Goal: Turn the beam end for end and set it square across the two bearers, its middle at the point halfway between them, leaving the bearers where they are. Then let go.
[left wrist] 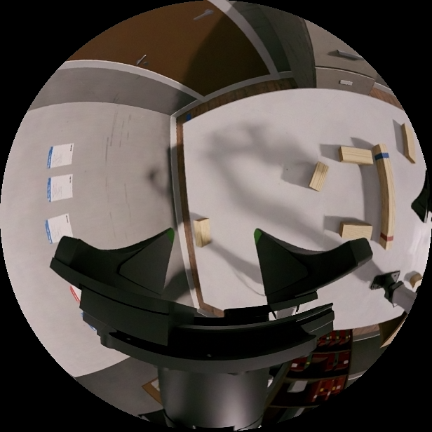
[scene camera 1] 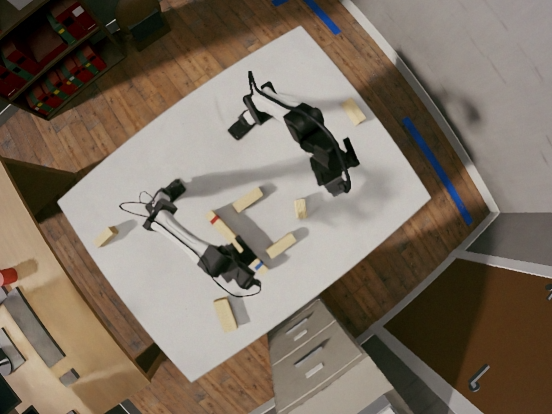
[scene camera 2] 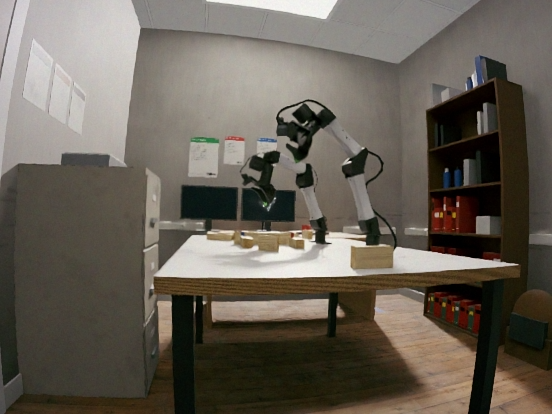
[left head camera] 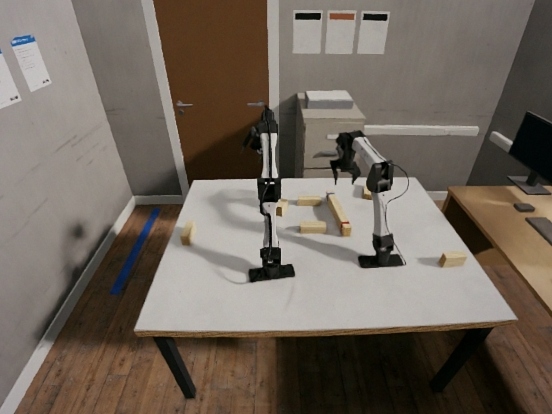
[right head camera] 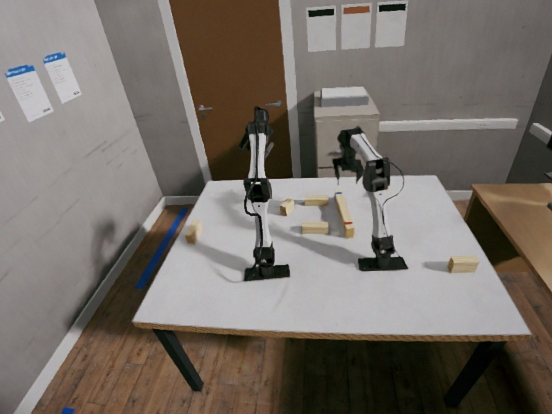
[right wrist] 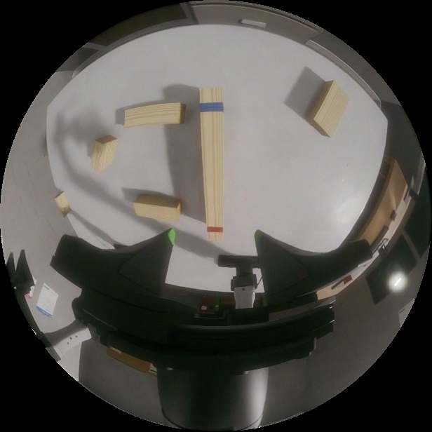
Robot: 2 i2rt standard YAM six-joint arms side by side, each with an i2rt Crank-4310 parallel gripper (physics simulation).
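Where they show: left gripper, fingertip midpoint: (scene camera 2: 297, 154) (left head camera: 250, 157) (right head camera: 249, 157); right gripper, fingertip midpoint: (scene camera 1: 230, 249) (scene camera 2: 267, 204) (left head camera: 343, 184) (right head camera: 347, 183); left arm's base at its link origin: (scene camera 1: 248, 121) (left head camera: 271, 273) (right head camera: 267, 273); right arm's base at its link origin: (scene camera 1: 165, 198) (scene camera 2: 320, 242) (left head camera: 380, 261) (right head camera: 381, 264).
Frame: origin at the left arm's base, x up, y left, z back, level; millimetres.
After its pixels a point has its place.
The beam (left head camera: 338, 212) @(x 63, y -402, z -300 mm) (right head camera: 344, 212) @(x 63, y -409, z -300 mm) (left wrist: 385, 195) (right wrist: 213, 160) lies on the table to the right of the bearers in the head views. Its blue band is at the far end, its red band at the near end. The far bearer (left head camera: 309, 201) @(x 32, y -289, z -468 mm) (right head camera: 316, 201) @(x 31, y -290, z -467 mm) (scene camera 1: 281, 245) @(x 44, y -290, z -489 mm) (right wrist: 154, 114) and near bearer (left head camera: 313, 227) @(x 40, y -248, z -231 mm) (right head camera: 315, 228) @(x 36, y -249, z -230 mm) (scene camera 1: 248, 199) @(x 44, y -250, z -254 mm) (right wrist: 158, 207) lie apart, roughly parallel. My right gripper (left head camera: 345, 182) @(x 207, y -428, z -343 mm) (right head camera: 348, 181) @(x 207, y -428, z -343 mm) (right wrist: 214, 231) is open and empty, above the beam. My left gripper (left wrist: 213, 230) is open and empty, high over the table's left part.
Loose blocks stand around: one (left head camera: 282, 207) @(x 57, y -120, z -403 mm) (right head camera: 287, 207) @(x 53, y -123, z -408 mm) (right wrist: 104, 153) left of the bearers, one (left head camera: 188, 233) @(x 59, y 372, z -267 mm) (right head camera: 193, 232) @(x 59, y 369, z -267 mm) near the left edge, one (scene camera 1: 225, 314) @(x 38, y -681, z -531 mm) (right wrist: 328, 108) at the back right in the head views, and one (left head camera: 453, 259) @(x 51, y -812, z 113 mm) (right head camera: 463, 264) @(x 51, y -816, z 113 mm) beyond the right arm's base.
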